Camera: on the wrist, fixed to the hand. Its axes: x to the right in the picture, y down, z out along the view.
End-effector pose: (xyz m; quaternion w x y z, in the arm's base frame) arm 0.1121 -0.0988 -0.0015 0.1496 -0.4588 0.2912 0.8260
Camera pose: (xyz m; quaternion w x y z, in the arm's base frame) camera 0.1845 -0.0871 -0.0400 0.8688 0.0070 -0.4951 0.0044
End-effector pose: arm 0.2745 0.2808 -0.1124 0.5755 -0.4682 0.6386 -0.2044
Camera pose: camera 0.2426 0.2417 -0.0467 0.0083 -0.6697 -0.6404 -0.3758
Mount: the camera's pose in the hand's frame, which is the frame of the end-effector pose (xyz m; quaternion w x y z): -0.0064 -0.0597 -0.0571 0.0138 0.0106 0.3348 0.9421
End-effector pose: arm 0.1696 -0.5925 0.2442 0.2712 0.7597 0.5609 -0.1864
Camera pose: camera 0.1096 -0.5485 0.2806 0.0165 -0.6042 0.6192 -0.5013
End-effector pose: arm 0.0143 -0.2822 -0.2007 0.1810 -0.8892 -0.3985 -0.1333
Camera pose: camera -0.0403 -0.2740 -0.1389 0.2709 -0.3412 0.8914 -0.1248
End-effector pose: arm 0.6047 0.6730 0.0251 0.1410 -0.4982 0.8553 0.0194
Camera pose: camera 0.6462 0.6385 0.0880 0.2974 -0.7939 -0.5286 0.0428
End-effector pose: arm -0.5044 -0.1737 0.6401 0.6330 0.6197 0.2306 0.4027
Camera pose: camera -0.5398 -0.1391 0.5737 0.4544 -0.0977 0.3644 -0.8069
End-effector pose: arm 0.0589 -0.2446 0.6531 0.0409 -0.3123 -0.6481 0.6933
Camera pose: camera 0.0710 -0.1884 0.7127 0.4323 0.8466 -0.3063 0.0496
